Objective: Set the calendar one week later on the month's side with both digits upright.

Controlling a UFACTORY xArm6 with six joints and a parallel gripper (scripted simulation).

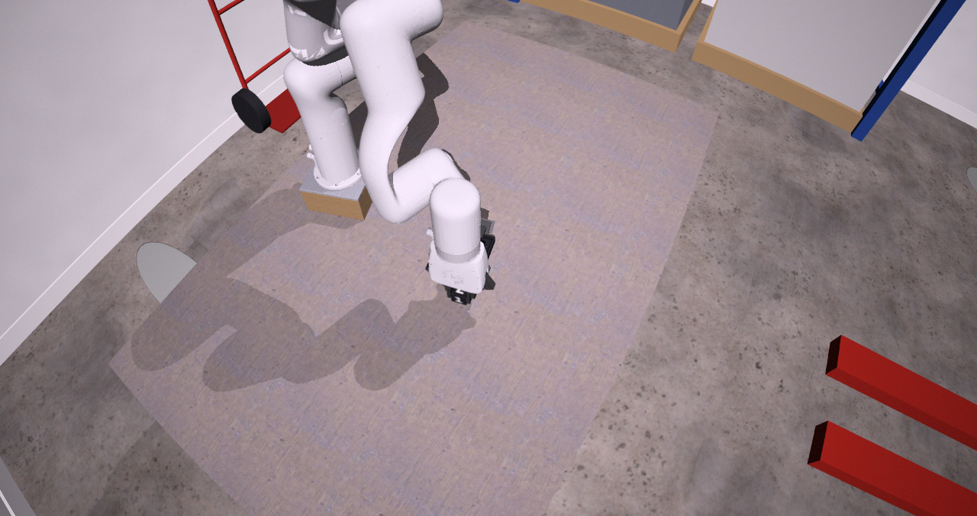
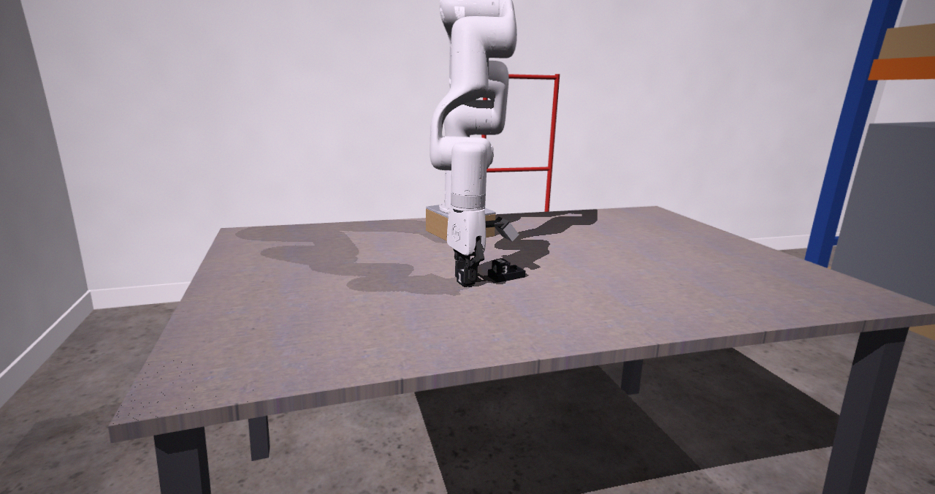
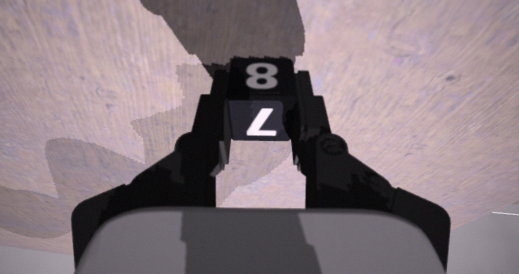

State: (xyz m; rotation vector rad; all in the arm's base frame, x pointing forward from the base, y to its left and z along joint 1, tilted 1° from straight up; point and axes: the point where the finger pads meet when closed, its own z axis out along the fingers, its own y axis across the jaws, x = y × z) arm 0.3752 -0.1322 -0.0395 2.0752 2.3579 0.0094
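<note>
My hand is 10 mm past the black tray, 110 mm to the right of it and 20 mm above it.
</note>
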